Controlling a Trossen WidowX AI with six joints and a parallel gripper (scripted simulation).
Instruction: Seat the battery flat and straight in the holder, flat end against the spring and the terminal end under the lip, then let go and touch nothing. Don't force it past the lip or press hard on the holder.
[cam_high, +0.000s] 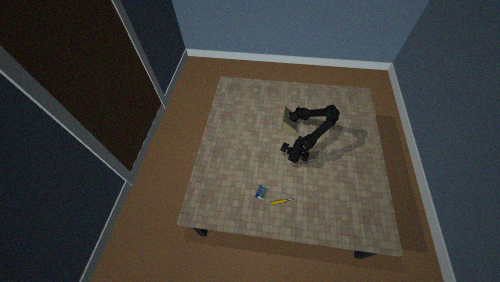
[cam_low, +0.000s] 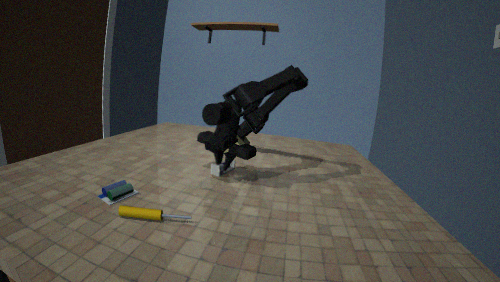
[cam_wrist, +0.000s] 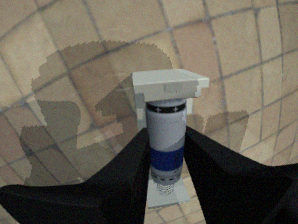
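My gripper tip is now 1 cm below the battery. Round my gripper tip: white card (26 cm ahead, 21 cm to the right); then yellow-handled screwdriver (31 cm ahead, 7 cm to the right).
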